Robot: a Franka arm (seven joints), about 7 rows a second.
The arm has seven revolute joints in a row. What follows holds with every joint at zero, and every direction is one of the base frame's.
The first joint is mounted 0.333 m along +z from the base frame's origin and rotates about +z.
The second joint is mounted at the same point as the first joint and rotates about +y.
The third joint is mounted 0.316 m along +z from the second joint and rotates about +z.
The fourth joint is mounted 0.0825 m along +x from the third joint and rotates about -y.
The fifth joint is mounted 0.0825 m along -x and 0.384 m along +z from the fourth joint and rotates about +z.
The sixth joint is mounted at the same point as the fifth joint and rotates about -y.
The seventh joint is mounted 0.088 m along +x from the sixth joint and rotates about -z.
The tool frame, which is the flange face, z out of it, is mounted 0.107 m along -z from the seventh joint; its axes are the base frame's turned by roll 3.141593, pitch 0 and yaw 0 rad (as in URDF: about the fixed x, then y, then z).
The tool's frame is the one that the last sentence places.
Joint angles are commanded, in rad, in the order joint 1, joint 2, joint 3, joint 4, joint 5, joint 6, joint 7. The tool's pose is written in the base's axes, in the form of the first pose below.
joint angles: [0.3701, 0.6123, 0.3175, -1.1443, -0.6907, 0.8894, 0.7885]
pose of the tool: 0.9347 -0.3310 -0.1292 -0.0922 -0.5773 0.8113 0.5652 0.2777 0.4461
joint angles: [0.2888, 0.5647, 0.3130, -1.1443, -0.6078, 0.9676, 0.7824]
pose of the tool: 0.9210 -0.3676 -0.1290 -0.1646 -0.6673 0.7264 0.5837 0.2415 0.4696
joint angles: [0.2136, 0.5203, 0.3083, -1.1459, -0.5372, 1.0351, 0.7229]
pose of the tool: 0.9184 -0.3648 -0.1534 -0.1911 -0.7483 0.6352 0.5978 0.2061 0.4930
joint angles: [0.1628, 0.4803, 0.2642, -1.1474, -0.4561, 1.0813, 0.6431]
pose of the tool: 0.9137 -0.3603 -0.1879 -0.2055 -0.8086 0.5513 0.6079 0.1667 0.5127
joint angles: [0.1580, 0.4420, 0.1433, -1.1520, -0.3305, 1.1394, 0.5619]
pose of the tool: 0.9062 -0.3647 -0.2140 -0.2403 -0.8605 0.4492 0.6170 0.1246 0.5289
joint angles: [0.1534, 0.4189, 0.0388, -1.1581, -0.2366, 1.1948, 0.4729]
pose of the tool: 0.9090 -0.3515 -0.2241 -0.2578 -0.8964 0.3607 0.6253 0.0847 0.5395
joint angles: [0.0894, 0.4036, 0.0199, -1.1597, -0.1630, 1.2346, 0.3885]
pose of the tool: 0.9157 -0.3249 -0.2365 -0.2614 -0.9285 0.2638 0.6309 0.0453 0.5485
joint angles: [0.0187, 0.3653, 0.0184, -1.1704, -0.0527, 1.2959, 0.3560]
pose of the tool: 0.9222 -0.3272 -0.2062 -0.3066 -0.9435 0.1258 0.6307 0.0144 0.5699
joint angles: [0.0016, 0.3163, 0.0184, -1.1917, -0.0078, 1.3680, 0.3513]
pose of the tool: 0.9360 -0.3270 -0.1303 -0.3232 -0.9450 0.0499 0.6269 0.0095 0.5959
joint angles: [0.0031, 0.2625, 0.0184, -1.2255, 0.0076, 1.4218, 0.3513]
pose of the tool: 0.9440 -0.3231 -0.0663 -0.3231 -0.9463 0.0112 0.6181 0.0124 0.6182
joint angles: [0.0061, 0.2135, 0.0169, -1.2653, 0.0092, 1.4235, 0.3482]
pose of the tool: 0.9463 -0.3184 -0.0563 -0.3185 -0.9479 0.0069 0.6042 0.0137 0.6301
